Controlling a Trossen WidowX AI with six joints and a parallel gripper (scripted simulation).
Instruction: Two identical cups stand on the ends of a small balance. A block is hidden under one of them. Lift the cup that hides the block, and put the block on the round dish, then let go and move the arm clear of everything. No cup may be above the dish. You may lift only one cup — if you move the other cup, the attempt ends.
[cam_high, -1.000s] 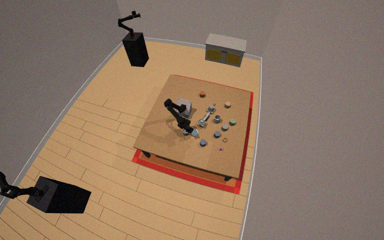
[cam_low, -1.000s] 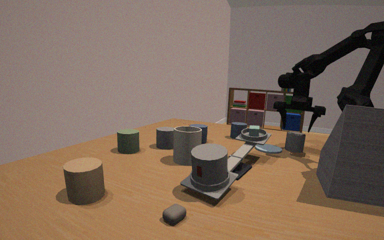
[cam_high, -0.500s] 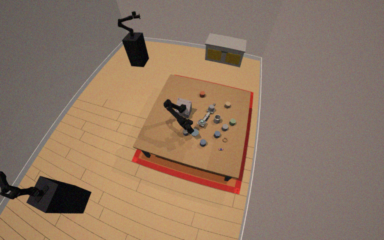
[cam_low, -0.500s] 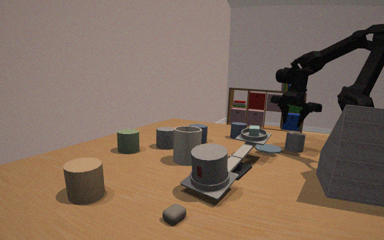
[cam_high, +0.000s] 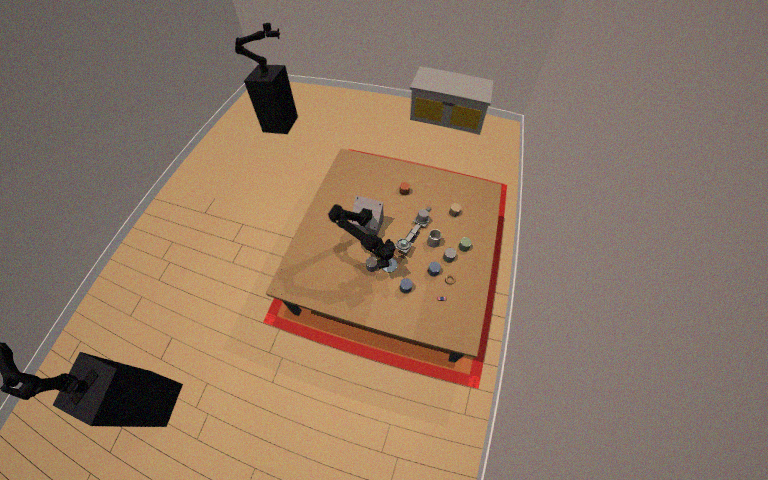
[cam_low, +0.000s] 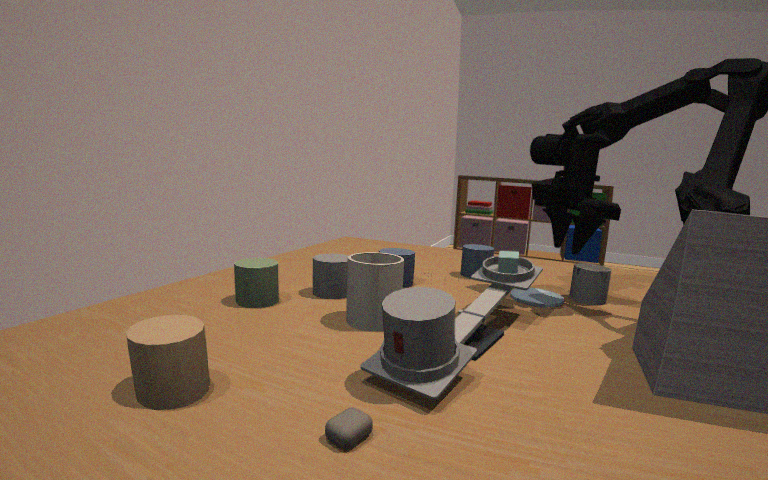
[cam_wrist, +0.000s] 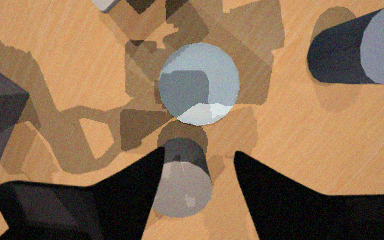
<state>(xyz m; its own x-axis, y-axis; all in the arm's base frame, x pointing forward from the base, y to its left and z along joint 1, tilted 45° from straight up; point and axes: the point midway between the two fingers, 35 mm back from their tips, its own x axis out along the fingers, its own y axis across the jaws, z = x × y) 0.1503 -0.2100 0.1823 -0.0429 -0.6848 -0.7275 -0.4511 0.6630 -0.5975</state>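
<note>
Now: gripper tip 110 mm short of the pale green block, 140 mm to the right of it and 10 mm above it. Also, from my gripper tip: pale blue round dish 40 mm ahead, 20 mm to the left, 90 mm below; grey pebble 220 mm ahead, 490 mm to the left, 80 mm below; balance 150 mm ahead, 250 mm to the left, 50 mm below.
</note>
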